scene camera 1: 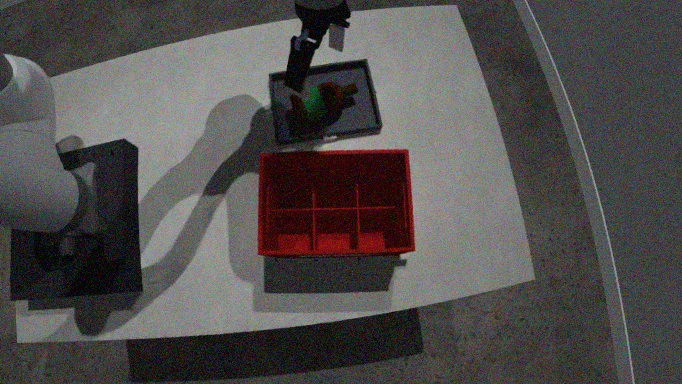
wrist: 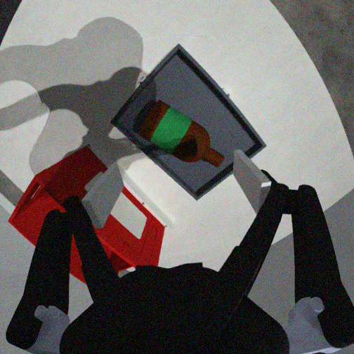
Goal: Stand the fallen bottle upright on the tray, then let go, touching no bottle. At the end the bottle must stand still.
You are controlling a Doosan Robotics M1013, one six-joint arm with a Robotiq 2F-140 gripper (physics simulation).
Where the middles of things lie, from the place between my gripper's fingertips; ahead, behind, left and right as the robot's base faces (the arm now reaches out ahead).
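I consider the brown bottle [scene camera 1: 328,97], and it is 130 mm below my hand.
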